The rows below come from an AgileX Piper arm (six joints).
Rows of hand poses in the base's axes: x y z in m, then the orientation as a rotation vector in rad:
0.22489, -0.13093, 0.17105, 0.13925, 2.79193, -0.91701
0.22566, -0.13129, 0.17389, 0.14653, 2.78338, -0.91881
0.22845, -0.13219, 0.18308, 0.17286, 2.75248, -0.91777
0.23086, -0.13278, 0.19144, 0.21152, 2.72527, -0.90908
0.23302, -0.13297, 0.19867, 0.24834, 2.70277, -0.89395
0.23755, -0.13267, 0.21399, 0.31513, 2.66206, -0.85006
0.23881, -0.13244, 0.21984, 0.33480, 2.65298, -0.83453
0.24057, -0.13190, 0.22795, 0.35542, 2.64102, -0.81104
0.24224, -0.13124, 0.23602, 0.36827, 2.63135, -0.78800
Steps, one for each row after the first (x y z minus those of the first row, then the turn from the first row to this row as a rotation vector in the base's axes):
0.00077, -0.00036, 0.00284, -0.00278, -0.00842, -0.00296
0.00356, -0.00126, 0.01203, -0.00812, -0.04106, -0.01274
0.00597, -0.00185, 0.02039, -0.00682, -0.07445, -0.03081
0.00813, -0.00204, 0.02762, -0.00026, -0.10494, -0.04824
0.01266, -0.00174, 0.04294, 0.02271, -0.16424, -0.07864
0.01392, -0.00151, 0.04879, 0.03206, -0.17955, -0.08815
0.01568, -0.00097, 0.05690, 0.04608, -0.19982, -0.09673
0.01735, -0.00031, 0.06497, 0.05993, -0.21684, -0.10055

